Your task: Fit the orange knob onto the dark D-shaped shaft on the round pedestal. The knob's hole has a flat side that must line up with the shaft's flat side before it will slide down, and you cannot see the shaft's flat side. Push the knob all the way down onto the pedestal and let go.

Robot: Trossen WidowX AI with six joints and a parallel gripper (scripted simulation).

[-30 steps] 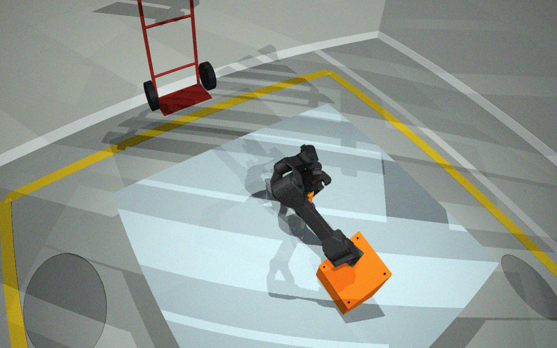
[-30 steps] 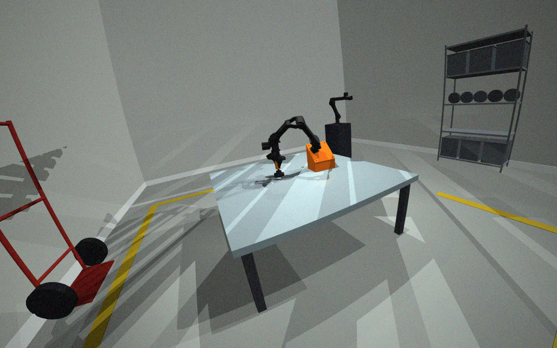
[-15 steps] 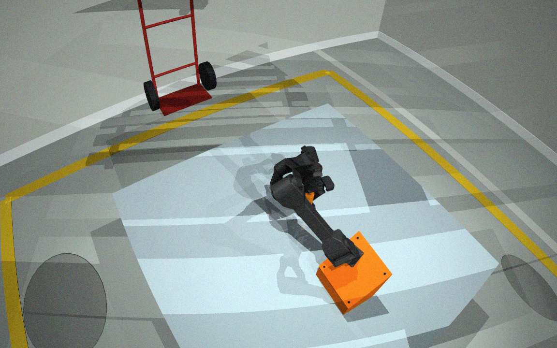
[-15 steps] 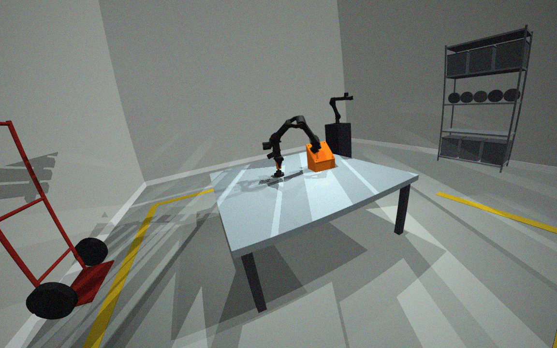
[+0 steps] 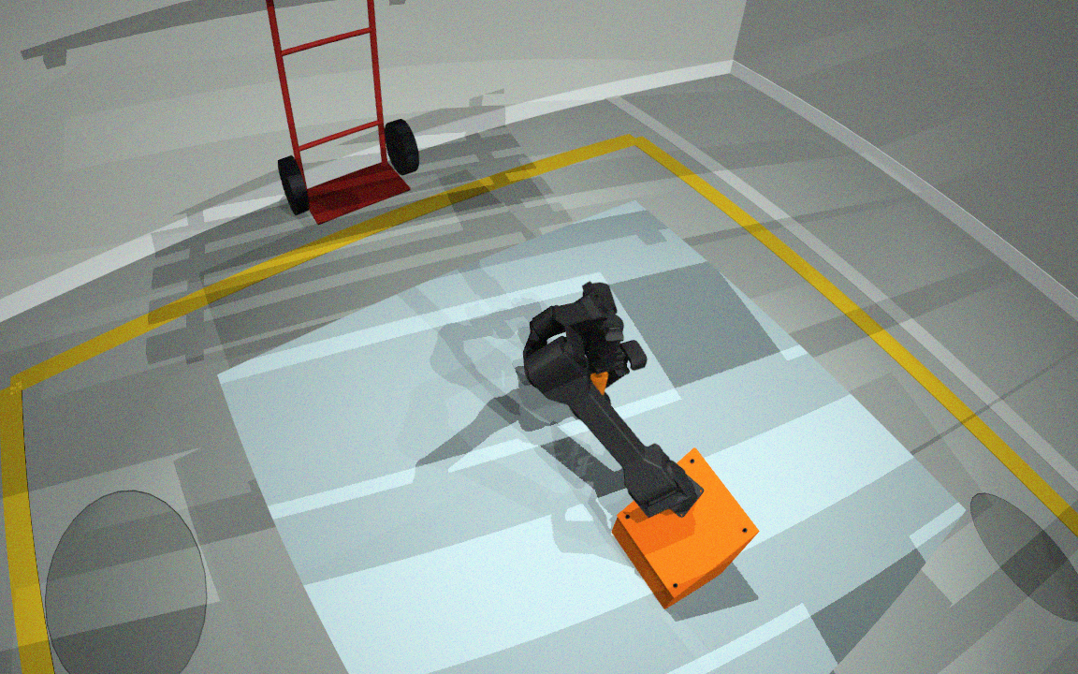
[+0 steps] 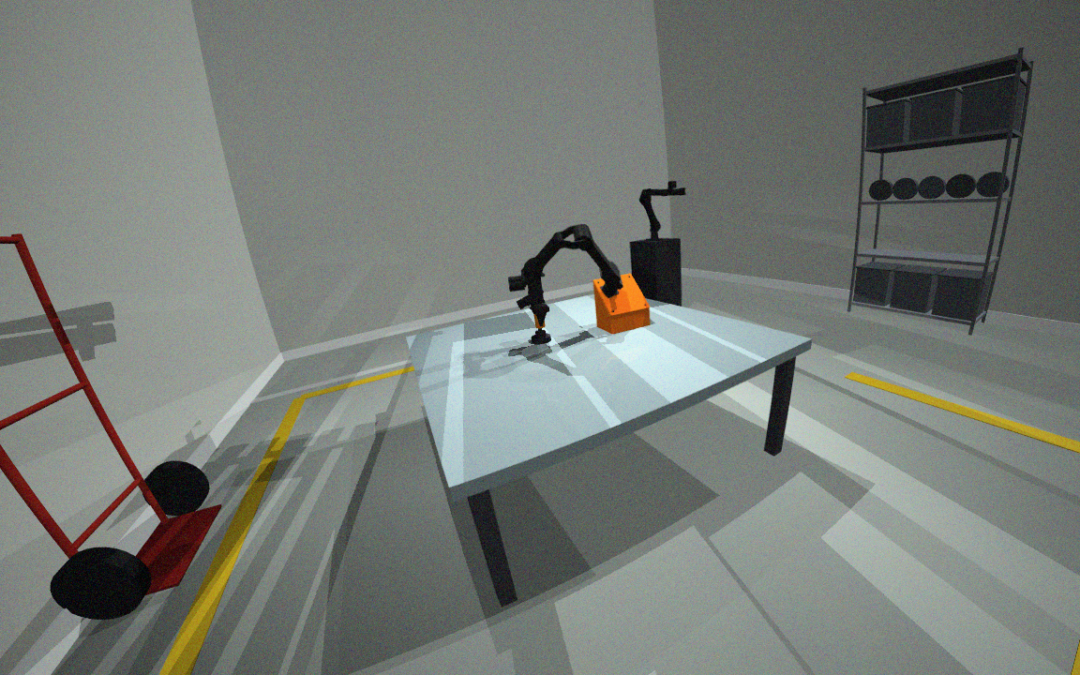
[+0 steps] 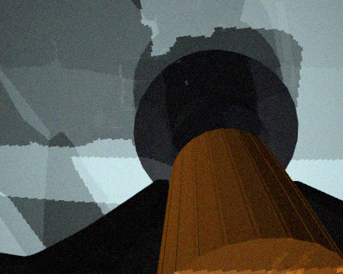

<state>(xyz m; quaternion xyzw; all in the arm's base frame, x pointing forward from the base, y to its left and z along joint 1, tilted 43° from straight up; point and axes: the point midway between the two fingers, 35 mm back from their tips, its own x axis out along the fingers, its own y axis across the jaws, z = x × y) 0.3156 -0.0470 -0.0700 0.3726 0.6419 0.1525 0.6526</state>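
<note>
Right now my gripper tip is 4 cm above the round dark pedestal. The rest, counted from my gripper tip: orange knob 2 cm above.
</note>
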